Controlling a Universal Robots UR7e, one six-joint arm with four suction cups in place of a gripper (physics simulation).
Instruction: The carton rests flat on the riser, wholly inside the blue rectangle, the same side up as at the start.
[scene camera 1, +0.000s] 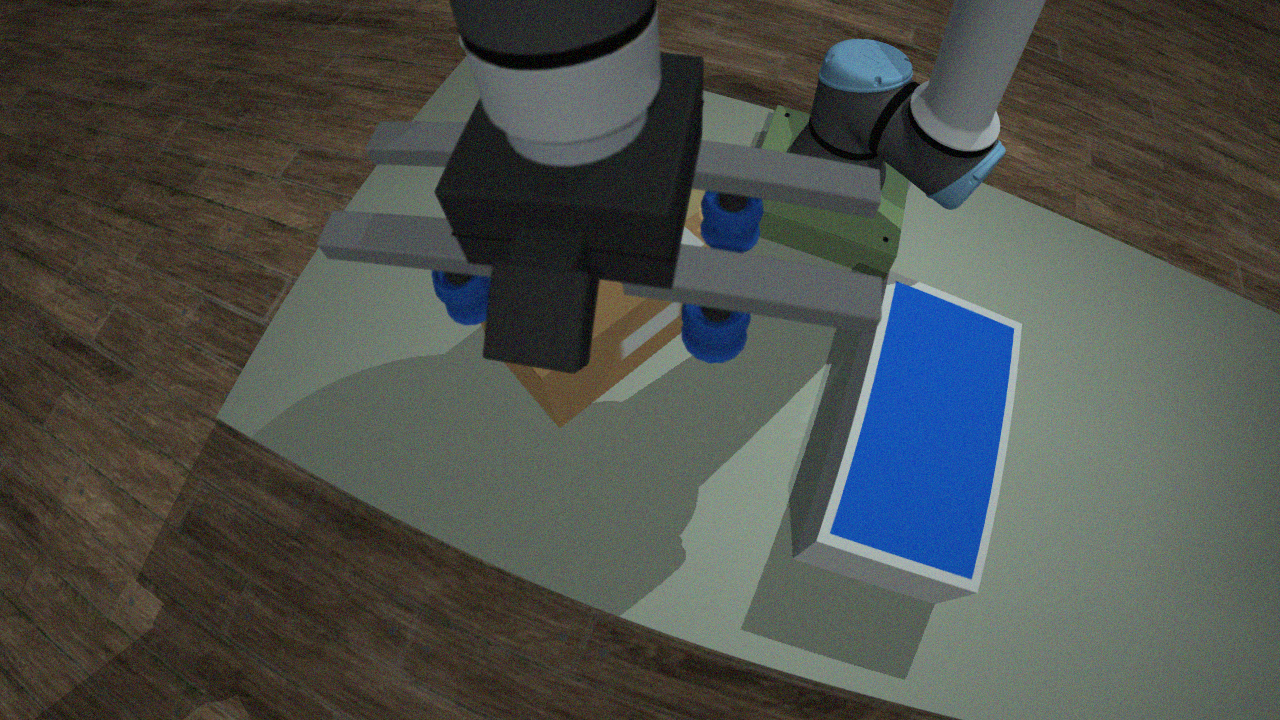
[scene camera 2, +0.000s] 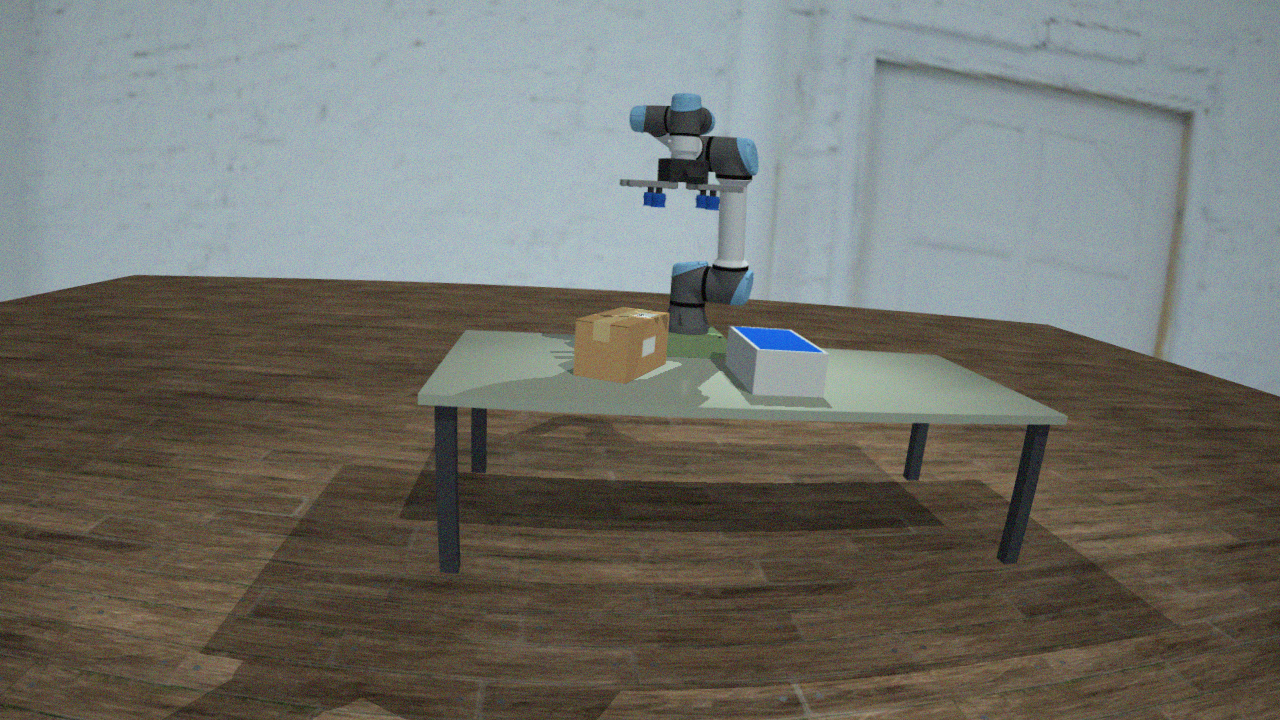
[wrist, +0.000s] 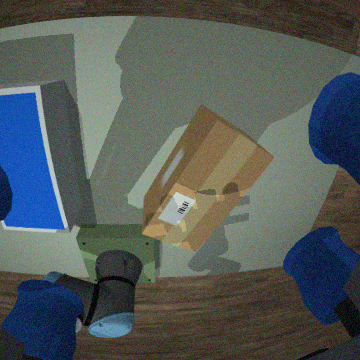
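Where they show: end effector, tool point: (scene camera 2: 680, 207) (wrist: 172, 233); arm's base, origin of the base link: (scene camera 2: 685, 330) (wrist: 118, 264).
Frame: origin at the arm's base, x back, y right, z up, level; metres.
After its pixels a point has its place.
Note:
The brown carton (scene camera 1: 565, 394) {z 0.013, x -0.434, y 0.305 m} (scene camera 2: 601, 353) {z 0.007, x -0.406, y 0.375 m} (wrist: 227, 160) {z 0.089, x -0.365, y 0.335 m} rests on the table beside the riser, turned at an angle to it. Tape and a barcode label show on its top, and a pale label on one side. In scene camera 1 the gripper hides much of it. The riser (scene camera 1: 881, 569) {z 0.026, x -0.582, y -0.082 m} (scene camera 2: 789, 374) {z -0.005, x -0.583, y -0.089 m} (wrist: 66, 150) {z -0.030, x -0.401, y -0.027 m} is a pale box. The blue rectangle (scene camera 1: 935, 420) {z 0.056, x -0.408, y -0.126 m} (scene camera 2: 776, 338) {z 0.056, x -0.403, y -0.132 m} (wrist: 22, 160) {z 0.056, x -0.427, y -0.094 m} covers its top inside a white border, with no carton on it. My gripper (scene camera 1: 592, 268) {z 0.402, x -0.501, y 0.219 m} (scene camera 2: 681, 200) {z 0.402, x -0.501, y 0.219 m} is open, its four blue suction cups high above the carton, apart from it and holding nothing.
The arm's green base plate (scene camera 1: 827, 234) {z -0.006, x -0.125, y 0.010 m} (scene camera 2: 696, 345) {z -0.024, x -0.125, y 0.004 m} (wrist: 110, 232) {z -0.024, x -0.125, y 0.010 m} stands behind, between carton and riser. The arm's lower joints (scene camera 1: 859, 116) {z 0.176, x -0.066, y 0.005 m} (scene camera 2: 689, 295) {z 0.124, x -0.055, y 0.015 m} (wrist: 118, 280) {z 0.101, x -0.051, y 0.027 m} rise from it. The table (scene camera 1: 1118, 447) {z -0.064, x -0.348, y -0.503 m} (scene camera 2: 930, 385) {z -0.064, x -0.489, y -0.665 m} (wrist: 100, 65) {z -0.064, x -0.576, y 0.099 m} has its front edge beyond the carton and riser.

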